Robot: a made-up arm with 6 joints.
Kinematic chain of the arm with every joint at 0, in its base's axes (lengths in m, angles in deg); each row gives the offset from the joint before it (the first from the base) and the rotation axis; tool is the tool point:
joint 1: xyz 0 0 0.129 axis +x
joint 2: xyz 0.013 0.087 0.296 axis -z
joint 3: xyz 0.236 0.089 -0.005 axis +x
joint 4: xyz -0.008 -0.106 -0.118 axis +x
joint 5: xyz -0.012 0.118 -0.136 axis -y
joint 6: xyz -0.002 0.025 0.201 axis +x
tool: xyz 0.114 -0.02 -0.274
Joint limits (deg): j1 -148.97..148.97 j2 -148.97..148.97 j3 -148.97..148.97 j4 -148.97..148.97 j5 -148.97..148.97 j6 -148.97..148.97
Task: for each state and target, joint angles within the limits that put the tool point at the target. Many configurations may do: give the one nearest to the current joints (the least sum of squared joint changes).
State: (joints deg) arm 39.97 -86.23 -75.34 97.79 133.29 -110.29
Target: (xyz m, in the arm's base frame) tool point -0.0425 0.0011 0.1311
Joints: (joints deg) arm 39.89 -85.66 -68.49 99.26 142.81 -120.32
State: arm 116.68 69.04 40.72 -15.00 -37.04 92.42
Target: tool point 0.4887 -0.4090 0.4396
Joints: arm 116.25 14.43 37.90 -11.90 -28.02 75.45
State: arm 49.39 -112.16 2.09 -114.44 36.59 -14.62
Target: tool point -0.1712 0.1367 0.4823
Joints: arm 51.64 -133.03 20.07 -109.58 49.54 -19.89
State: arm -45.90 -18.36 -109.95 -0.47 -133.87 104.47
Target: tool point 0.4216 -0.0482 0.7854
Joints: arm -34.07 -7.47 -121.12 -18.19 -137.55 116.95
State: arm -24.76 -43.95 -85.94 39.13 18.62 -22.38
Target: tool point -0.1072 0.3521 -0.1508
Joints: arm -56.69 -90.61 -64.97 57.69 14.83 16.74
